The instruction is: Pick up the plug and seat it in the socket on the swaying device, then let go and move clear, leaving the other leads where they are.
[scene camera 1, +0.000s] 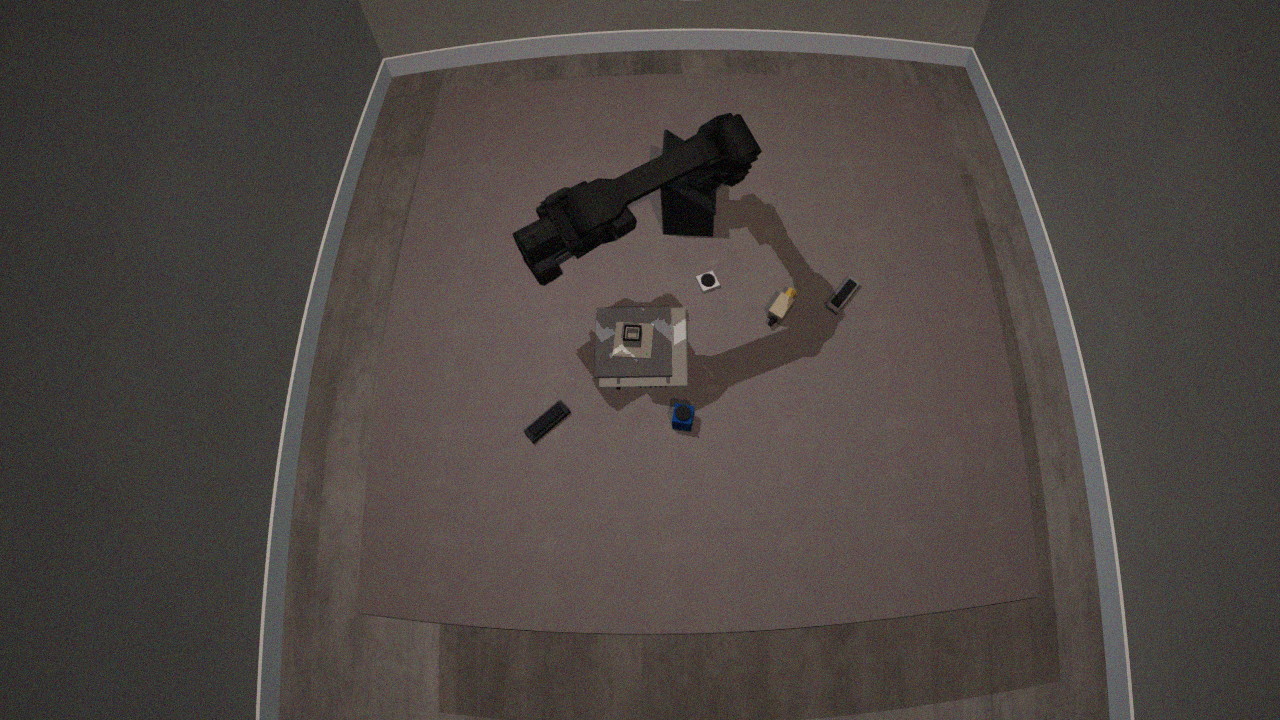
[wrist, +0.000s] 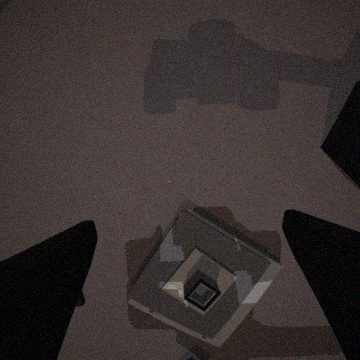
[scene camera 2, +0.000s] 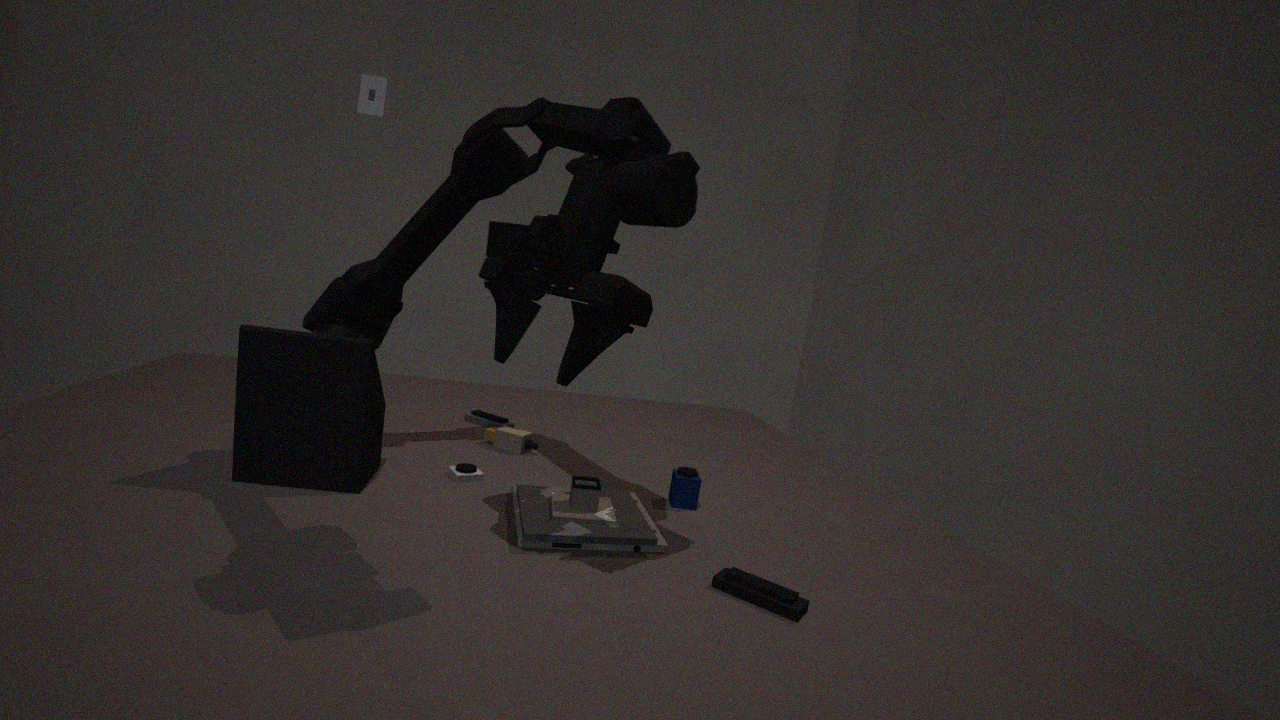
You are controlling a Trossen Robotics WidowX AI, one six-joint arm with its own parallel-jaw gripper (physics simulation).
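Note:
The cream plug (scene camera 1: 781, 306) (scene camera 2: 512, 439), with a yellow end and a black end, lies on the table to the right of the device in scene camera 1. The device is a grey plate (scene camera 1: 660, 361) (scene camera 2: 537, 510) (wrist: 160, 295) on a flat pale base (scene camera 1: 681, 368). A small upright block with a black-rimmed square socket (scene camera 1: 631, 325) (scene camera 2: 585, 494) (wrist: 211, 286) stands on its raised pale pad. My gripper (scene camera 2: 532, 372) (wrist: 190, 225) is open and empty, pointing down well above the table and device. The plug does not show in the wrist view. In scene camera 1 the fingertips are hard to make out.
A white square piece with a black disc (scene camera 1: 708, 281) (scene camera 2: 466, 471) lies near the arm's base (scene camera 1: 688, 210) (scene camera 2: 304, 411). A blue block (scene camera 1: 682, 416) (scene camera 2: 684, 489) stands beside the device. A black bar (scene camera 1: 546, 421) (scene camera 2: 760, 592) and a grey-black bar (scene camera 1: 843, 294) (scene camera 2: 488, 419) lie farther out.

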